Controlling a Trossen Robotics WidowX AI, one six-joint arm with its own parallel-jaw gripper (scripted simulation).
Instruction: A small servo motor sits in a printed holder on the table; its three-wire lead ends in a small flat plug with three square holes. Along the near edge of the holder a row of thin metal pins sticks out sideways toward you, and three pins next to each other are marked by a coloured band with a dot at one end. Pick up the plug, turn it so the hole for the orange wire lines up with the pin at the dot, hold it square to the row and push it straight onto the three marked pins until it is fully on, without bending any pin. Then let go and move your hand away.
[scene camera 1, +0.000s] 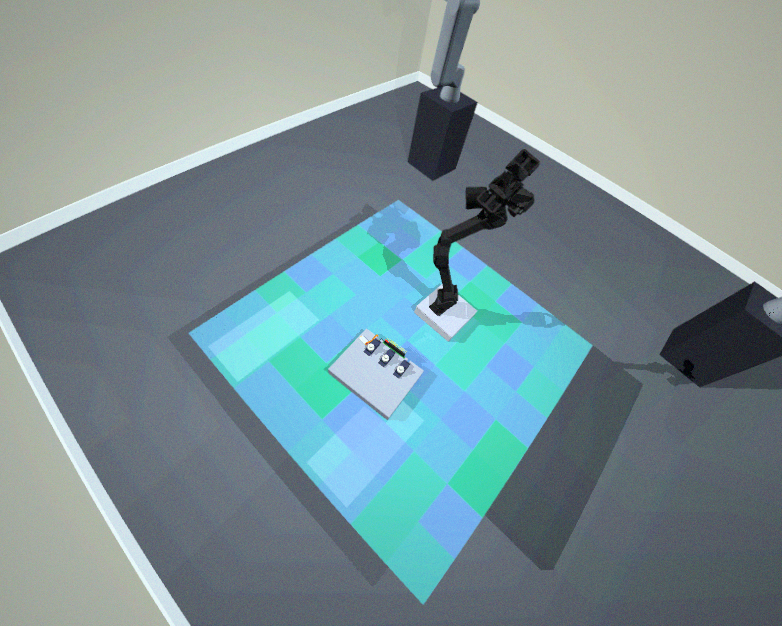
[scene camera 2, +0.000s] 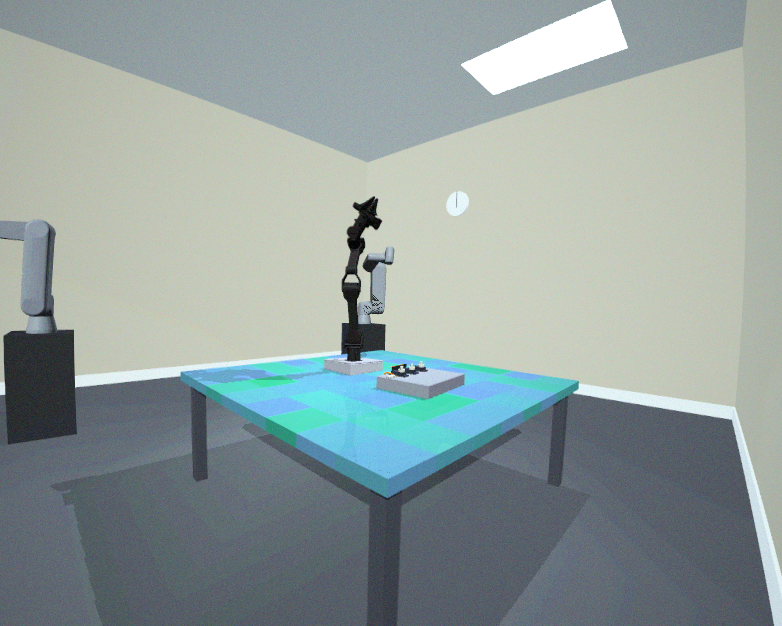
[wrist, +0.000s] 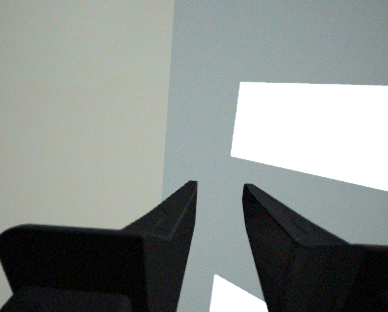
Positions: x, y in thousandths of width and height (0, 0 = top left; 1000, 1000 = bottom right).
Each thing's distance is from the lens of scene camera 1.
my gripper (scene camera 1: 658, 269): 0.91 m
grey printed holder (scene camera 1: 480, 616): 1.31 m
